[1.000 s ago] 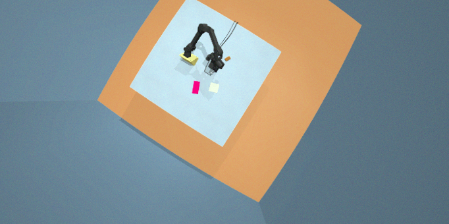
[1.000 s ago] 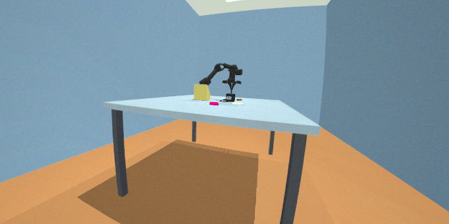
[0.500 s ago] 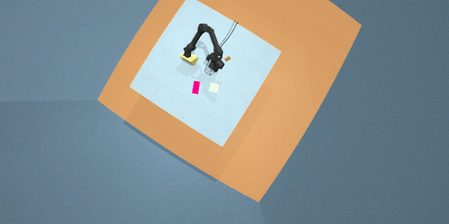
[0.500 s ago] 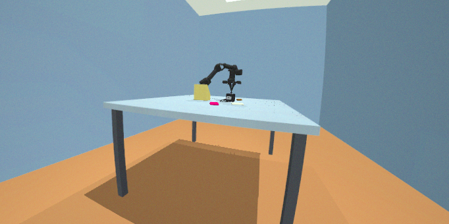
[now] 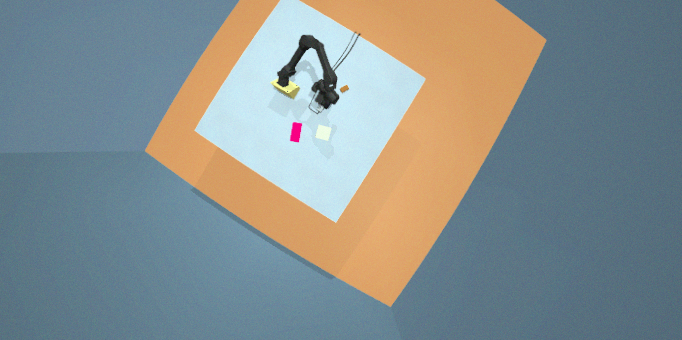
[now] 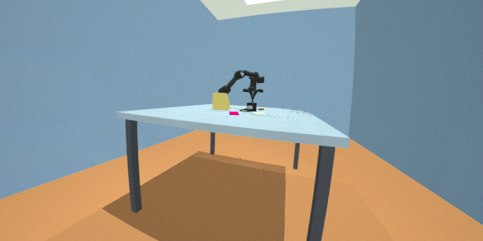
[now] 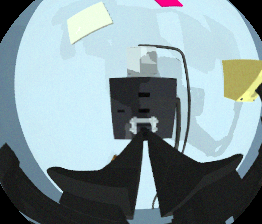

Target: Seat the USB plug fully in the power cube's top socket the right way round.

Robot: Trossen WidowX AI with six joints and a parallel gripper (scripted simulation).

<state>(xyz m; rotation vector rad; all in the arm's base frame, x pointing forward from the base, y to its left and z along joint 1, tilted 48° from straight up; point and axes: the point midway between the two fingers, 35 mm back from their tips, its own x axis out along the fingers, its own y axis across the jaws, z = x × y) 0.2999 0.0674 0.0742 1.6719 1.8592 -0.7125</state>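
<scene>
Right now my gripper tip is 2 cm above the USB plug. Round my gripper tip: USB socket (4 cm below); then cream pad (21 cm to the right, 12 cm ahead, 10 cm below); then small block (15 cm to the left, 10 cm below, 5 cm ahead).
</scene>
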